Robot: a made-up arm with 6 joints.
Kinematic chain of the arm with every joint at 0, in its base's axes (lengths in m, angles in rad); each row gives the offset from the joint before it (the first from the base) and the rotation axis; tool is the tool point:
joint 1: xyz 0 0 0.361 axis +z
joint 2: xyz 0.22 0 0 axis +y
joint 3: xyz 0 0 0.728 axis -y
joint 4: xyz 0 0 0.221 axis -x
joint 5: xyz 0.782 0 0 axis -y
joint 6: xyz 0.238 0 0 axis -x
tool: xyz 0 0 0
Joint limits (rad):
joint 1: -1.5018..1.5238
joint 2: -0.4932..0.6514
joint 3: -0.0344..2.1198
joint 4: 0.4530..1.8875
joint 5: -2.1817..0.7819
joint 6: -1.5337..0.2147
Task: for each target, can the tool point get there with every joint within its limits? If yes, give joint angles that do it. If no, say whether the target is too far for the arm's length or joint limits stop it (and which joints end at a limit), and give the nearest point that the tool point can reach.
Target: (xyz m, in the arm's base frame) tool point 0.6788 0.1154 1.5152
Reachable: yes | joints 0.4850 -0.1896 0.2524 1.2618 -1.9024 -1.2106
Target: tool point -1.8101 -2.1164 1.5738
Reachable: no: too far | nearest point -0.7416 -0.8671 1.2615 | short by 1.673 m
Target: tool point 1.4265 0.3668 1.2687
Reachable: yes | joints 0.2492 0.3229 0.3140 0.5939 0.0274 -1.0373
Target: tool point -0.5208 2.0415 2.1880
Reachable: no: too far | nearest point -0.0560 1.4131 1.6292 | short by 0.961 m
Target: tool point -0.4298 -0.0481 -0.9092
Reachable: no: joint limits stop it (at a limit: joint 1, joint 2, joint 3, joint 4) | nearest point -0.0168 -1.2656 0.4584 | short by 1.877 m
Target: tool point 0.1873 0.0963 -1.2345
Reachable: no: joint limits stop it (at a limit: joint 2, joint 3, joint 4) | nearest point 1.1552 0.5939 0.4328 | short by 1.991 m
